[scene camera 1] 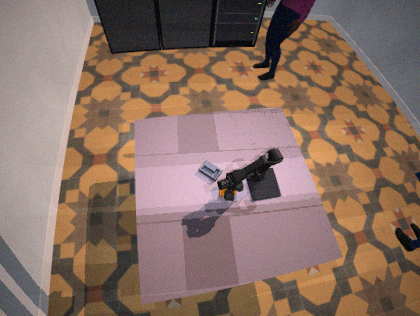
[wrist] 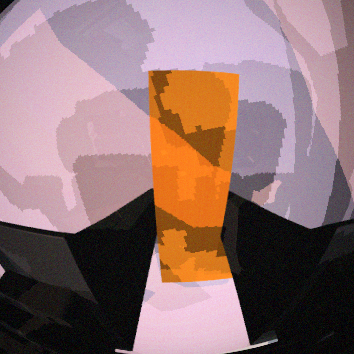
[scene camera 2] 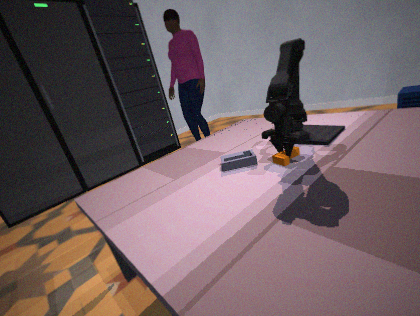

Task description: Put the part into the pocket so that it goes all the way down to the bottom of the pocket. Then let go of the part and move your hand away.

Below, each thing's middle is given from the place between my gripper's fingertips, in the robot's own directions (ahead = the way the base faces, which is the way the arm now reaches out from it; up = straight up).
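There is the orange block (wrist: 192, 113), and it is 10 mm above my hand.
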